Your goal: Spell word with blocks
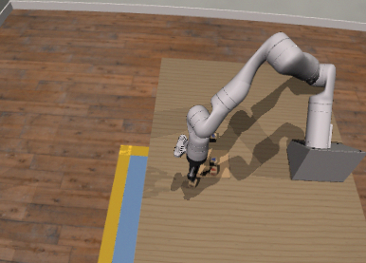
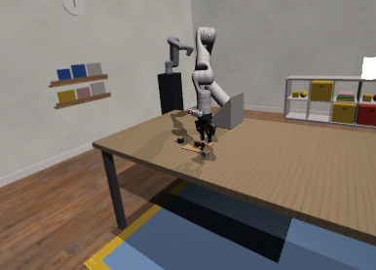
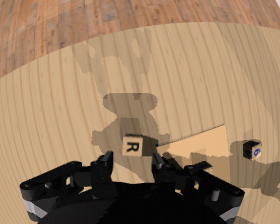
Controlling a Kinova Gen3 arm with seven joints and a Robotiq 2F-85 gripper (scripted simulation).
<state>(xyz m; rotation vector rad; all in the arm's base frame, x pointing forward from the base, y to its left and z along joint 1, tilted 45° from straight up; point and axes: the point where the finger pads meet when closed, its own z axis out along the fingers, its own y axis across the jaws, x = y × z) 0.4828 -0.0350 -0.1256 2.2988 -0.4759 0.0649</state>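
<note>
Right now the R block is 9 cm below my hand. Round my hand: tan mat 10 cm to the right, 10 cm below, 9 cm behind.
</note>
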